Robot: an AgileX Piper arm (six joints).
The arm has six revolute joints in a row. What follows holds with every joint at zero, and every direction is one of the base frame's.
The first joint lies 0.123 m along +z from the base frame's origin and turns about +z.
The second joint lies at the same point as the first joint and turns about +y.
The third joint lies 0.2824 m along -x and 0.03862 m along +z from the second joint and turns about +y.
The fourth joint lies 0.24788 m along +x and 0.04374 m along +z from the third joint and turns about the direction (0.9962, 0, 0.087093).
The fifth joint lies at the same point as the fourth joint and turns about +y.
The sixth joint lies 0.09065 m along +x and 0.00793 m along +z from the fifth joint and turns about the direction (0.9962, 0, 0.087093).
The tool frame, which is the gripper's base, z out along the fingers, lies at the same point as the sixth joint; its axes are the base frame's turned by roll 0, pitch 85.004 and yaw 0 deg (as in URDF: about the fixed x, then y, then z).
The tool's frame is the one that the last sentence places.
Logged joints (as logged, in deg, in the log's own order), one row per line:
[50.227 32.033 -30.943 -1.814 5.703 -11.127]
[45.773 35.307 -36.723 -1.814 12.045 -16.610]
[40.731 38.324 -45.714 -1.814 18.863 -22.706]
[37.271 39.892 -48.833 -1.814 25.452 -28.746]
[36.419 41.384 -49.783 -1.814 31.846 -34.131]
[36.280 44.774 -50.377 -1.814 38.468 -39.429]
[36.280 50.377 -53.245 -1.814 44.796 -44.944]
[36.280 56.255 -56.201 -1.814 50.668 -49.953]
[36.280 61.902 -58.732 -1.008 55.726 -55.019]
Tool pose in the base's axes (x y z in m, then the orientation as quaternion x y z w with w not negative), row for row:
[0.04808 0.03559 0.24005 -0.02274 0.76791 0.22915 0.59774]
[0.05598 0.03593 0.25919 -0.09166 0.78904 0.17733 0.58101]
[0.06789 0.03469 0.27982 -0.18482 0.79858 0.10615 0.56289]
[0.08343 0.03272 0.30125 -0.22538 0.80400 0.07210 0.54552]
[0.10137 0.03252 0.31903 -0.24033 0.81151 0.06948 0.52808]
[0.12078 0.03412 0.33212 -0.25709 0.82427 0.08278 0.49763]
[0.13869 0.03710 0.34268 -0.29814 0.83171 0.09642 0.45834]
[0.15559 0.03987 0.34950 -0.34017 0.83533 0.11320 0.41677]
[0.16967 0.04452 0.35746 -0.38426 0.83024 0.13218 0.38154]
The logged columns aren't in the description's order. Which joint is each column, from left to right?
Columns, left to right: joint 4, joint 5, joint 6, joint 1, joint 2, joint 3.
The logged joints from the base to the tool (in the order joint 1, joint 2, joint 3, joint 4, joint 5, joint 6), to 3 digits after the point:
[-1.814 5.703 -11.127 50.227 32.033 -30.943]
[-1.814 12.045 -16.610 45.773 35.307 -36.723]
[-1.814 18.863 -22.706 40.731 38.324 -45.714]
[-1.814 25.452 -28.746 37.271 39.892 -48.833]
[-1.814 31.846 -34.131 36.419 41.384 -49.783]
[-1.814 38.468 -39.429 36.280 44.774 -50.377]
[-1.814 44.796 -44.944 36.280 50.377 -53.245]
[-1.814 50.668 -49.953 36.280 56.255 -56.201]
[-1.008 55.726 -55.019 36.280 61.902 -58.732]

